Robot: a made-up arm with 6 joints.
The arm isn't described. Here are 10 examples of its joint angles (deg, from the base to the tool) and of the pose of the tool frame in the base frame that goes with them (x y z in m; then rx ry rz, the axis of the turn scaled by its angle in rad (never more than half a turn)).
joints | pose
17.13 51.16 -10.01 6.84 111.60 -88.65 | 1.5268 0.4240 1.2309 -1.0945 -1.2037 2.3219
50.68 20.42 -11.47 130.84 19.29 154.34 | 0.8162 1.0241 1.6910 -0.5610 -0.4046 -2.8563
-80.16 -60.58 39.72 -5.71 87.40 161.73 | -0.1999 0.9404 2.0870 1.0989 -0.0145 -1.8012
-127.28 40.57 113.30 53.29 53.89 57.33 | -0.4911 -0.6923 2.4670 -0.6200 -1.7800 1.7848
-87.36 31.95 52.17 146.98 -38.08 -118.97 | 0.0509 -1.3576 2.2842 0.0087 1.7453 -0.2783
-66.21 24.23 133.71 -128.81 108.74 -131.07 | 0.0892 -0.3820 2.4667 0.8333 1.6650 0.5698
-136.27 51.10 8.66 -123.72 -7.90 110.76 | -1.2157 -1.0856 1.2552 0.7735 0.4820 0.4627
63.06 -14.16 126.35 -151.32 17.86 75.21 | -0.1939 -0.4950 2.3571 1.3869 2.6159 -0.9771
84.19 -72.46 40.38 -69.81 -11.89 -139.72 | -0.0480 -1.0540 1.9271 -1.0295 1.1274 -0.1077
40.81 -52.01 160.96 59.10 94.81 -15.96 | -0.6613 -0.5346 1.0960 0.1124 -0.1086 -2.1046
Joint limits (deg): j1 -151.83..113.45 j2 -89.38..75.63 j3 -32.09..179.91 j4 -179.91..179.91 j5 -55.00..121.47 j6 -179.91..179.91
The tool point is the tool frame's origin. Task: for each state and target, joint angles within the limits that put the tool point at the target. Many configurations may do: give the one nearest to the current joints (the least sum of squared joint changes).
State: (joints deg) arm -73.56 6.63 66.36 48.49 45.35 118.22
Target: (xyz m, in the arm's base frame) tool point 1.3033 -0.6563 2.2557
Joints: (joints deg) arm -28.08 41.19 65.50 45.33 30.45 118.55
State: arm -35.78 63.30 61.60 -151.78 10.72 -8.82
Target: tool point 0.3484 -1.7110 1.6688
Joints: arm -78.34 52.43 48.72 -149.85 15.53 -7.93
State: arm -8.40 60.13 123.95 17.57 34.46 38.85
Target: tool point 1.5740 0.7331 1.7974
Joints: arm 26.03 75.63 102.01 19.19 36.80 39.42
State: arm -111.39 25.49 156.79 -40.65 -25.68 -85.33
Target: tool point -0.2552 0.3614 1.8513
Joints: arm -60.63 -0.57 179.91 -30.84 -8.44 -84.72
